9 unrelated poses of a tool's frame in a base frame.
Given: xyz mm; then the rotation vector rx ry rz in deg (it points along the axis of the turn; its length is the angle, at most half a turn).
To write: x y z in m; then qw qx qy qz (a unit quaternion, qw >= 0). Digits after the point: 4 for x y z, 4 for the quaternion.
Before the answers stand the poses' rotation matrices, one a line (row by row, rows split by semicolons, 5 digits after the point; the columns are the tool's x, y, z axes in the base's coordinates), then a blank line. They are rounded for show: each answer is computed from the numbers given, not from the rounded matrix.
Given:
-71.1, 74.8, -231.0, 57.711, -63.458, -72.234
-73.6, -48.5, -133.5, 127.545, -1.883, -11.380
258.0, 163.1, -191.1, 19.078, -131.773, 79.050
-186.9, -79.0, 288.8, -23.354, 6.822, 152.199
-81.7, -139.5, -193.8, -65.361, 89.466, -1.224
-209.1, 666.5, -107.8, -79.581, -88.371, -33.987
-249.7, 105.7, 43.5, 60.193, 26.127, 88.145
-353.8, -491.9, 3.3, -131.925, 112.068, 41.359
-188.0, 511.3, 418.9, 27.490, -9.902, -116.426
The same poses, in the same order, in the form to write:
-0.01220 0.19568 -0.98059; -0.99763 0.06405 0.02519; 0.06773 0.97857 0.19443
0.98689 0.04629 -0.15464; -0.09363 -0.61621 -0.78199; -0.13149 0.78622 -0.60380
-0.87624 -0.41676 -0.24190; 0.01725 0.47456 -0.88006; 0.48156 -0.77531 -0.40864
-0.85618 -0.44358 -0.26494; 0.41810 -0.89608 0.14914; -0.30356 0.01692 0.95266
0.11635 -0.63512 0.76360; -0.65577 0.52829 0.53933; -0.74594 -0.56350 -0.35502
0.08899 0.94334 -0.31967; 0.48603 0.23902 0.84062; 0.86940 -0.23018 -0.43722
0.06194 -0.57975 0.81243; 0.92884 -0.26442 -0.25950; 0.36527 0.77069 0.52212
0.09924 -0.94148 -0.32214; -0.92503 -0.20659 0.31881; -0.36670 0.26635 -0.89140
-0.42185 0.81132 -0.40472; -0.86802 -0.49034 -0.07820; -0.26190 0.31832 0.91109

-0.0711, 0.0748, -0.2310, 0.5582, 0.4270, -0.4695, -0.5345
-0.0736, -0.0485, -0.1335, 0.4379, 0.8954, -0.0132, -0.0799
0.2580, 0.1631, -0.1911, 0.2178, 0.1203, -0.8306, 0.4983
-0.1869, -0.0790, 0.2888, 0.2238, -0.1477, 0.0431, 0.9624
-0.0817, -0.1395, -0.1938, 0.5678, -0.4856, 0.6646, -0.0091
-0.2091, 0.6665, -0.1078, 0.4719, -0.5673, -0.6299, -0.2423
-0.2497, 0.1057, 0.0435, 0.5744, 0.4484, 0.1946, 0.6566
-0.3538, -0.4919, 0.0033, 0.0177, -0.7412, 0.6296, 0.2324
-0.1880, 0.5113, 0.4189, 0.4997, 0.1984, -0.0715, -0.8401

